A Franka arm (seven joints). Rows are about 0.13 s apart.
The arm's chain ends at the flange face. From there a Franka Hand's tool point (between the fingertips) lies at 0.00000 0.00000 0.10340 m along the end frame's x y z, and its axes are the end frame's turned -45 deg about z.
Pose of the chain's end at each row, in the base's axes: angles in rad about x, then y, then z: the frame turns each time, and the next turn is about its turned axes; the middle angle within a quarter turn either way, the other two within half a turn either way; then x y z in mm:
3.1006 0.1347 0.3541 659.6 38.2 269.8
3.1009 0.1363 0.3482 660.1 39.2 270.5
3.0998 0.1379 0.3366 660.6 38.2 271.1
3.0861 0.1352 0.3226 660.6 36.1 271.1
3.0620 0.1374 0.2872 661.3 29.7 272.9
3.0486 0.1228 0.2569 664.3 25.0 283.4
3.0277 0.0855 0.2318 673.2 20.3 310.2
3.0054 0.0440 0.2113 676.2 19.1 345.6
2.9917 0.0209 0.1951 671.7 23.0 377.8
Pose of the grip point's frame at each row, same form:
3.1006 0.1347 -0.4313 673.5 34.0 167.4
3.1009 0.1363 -0.4372 674.1 35.0 168.1
3.0998 0.1379 -0.4488 674.8 33.9 168.8
3.0861 0.1352 -0.4628 674.5 30.4 168.8
3.0620 0.1374 -0.4982 675.5 21.6 170.8
3.0486 0.1228 -0.5285 677.0 15.5 181.2
3.0277 0.0855 -0.5536 682.0 8.6 207.8
3.0054 0.0440 -0.5741 680.7 5.1 243.3
2.9917 0.0209 -0.5903 673.9 7.6 275.6

